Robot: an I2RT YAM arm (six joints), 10 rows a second.
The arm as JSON. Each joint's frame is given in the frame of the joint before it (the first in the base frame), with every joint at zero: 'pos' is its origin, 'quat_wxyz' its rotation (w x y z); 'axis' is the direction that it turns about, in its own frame. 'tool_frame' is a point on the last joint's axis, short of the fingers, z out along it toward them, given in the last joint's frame.
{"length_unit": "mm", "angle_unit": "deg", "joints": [
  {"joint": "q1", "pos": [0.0, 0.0, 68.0], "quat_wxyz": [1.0, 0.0, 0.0, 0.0], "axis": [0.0, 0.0, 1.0]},
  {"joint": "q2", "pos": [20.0, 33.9, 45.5], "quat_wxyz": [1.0, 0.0, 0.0, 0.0], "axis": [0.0, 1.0, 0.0]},
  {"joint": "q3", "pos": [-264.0, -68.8, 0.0], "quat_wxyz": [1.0, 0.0, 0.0, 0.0], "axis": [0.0, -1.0, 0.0]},
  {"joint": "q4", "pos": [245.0, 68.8, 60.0], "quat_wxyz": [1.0, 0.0, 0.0, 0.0], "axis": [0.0, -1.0, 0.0]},
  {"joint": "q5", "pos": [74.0, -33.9, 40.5], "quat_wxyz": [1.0, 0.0, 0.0, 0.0], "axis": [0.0, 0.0, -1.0]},
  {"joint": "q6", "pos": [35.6, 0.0, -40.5], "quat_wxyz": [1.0, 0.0, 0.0, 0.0], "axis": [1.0, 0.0, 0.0]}
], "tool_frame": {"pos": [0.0, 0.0, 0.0], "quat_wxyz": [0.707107, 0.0, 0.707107, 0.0]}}
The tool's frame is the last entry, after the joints.
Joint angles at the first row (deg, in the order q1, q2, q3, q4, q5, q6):
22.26 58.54 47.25 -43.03 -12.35 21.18
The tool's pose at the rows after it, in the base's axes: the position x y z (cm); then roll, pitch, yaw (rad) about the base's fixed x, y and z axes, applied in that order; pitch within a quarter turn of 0, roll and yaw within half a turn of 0:
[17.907 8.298 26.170 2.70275 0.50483 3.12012]
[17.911 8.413 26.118 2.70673 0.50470 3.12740]
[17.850 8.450 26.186 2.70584 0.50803 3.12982]
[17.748 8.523 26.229 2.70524 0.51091 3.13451]
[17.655 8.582 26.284 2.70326 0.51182 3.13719]
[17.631 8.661 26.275 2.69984 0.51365 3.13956]
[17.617 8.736 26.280 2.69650 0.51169 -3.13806]
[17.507 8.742 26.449 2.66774 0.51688 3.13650]
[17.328 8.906 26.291 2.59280 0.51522 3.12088]
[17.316 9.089 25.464 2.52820 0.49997 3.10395]
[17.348 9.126 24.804 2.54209 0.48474 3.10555]
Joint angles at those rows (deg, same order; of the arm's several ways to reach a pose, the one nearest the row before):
22.68 58.36 47.24 -43.03 -12.18 21.28
23.01 58.53 47.23 -42.96 -12.02 21.19
23.19 58.36 47.26 -42.97 -11.98 21.18
23.51 58.15 47.23 -42.98 -11.93 21.19
23.77 57.97 47.24 -43.07 -11.95 21.27
23.99 57.94 47.16 -42.84 -12.05 21.33
24.16 58.01 47.21 -42.87 -12.36 21.25
24.09 57.44 47.07 -42.35 -13.54 21.67
24.15 56.56 45.75 -40.10 -16.95 22.91
24.12 56.33 43.36 -36.84 -20.04 24.43
24.26 56.82 42.37 -36.39 -19.58 24.61

